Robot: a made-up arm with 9 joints. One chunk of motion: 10 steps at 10 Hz.
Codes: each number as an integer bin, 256 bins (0 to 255) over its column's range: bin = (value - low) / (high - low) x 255, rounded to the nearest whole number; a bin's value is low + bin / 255 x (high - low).
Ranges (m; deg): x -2.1..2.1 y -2.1..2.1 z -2.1..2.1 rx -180..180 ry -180..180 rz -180..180
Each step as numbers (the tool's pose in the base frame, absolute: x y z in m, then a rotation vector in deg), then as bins.
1 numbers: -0.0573 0.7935 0.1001 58.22 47.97 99.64
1 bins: 124 176 134 169 161 198
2 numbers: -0.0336 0.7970 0.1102 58.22 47.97 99.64
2 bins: 125 176 134 169 161 198
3 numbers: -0.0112 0.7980 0.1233 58.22 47.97 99.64
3 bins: 127 176 135 169 161 198
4 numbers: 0.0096 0.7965 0.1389 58.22 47.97 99.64
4 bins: 128 176 136 169 161 198
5 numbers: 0.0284 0.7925 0.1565 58.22 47.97 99.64
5 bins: 129 176 137 169 161 198
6 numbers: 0.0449 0.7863 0.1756 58.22 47.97 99.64
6 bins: 130 175 138 169 161 198
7 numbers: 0.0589 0.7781 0.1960 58.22 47.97 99.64
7 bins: 131 175 139 169 161 198
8 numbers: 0.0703 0.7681 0.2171 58.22 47.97 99.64
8 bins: 132 174 141 169 161 198
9 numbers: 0.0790 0.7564 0.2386 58.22 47.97 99.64
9 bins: 132 173 142 169 161 198
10 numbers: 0.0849 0.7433 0.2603 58.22 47.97 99.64
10 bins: 133 173 143 169 161 198
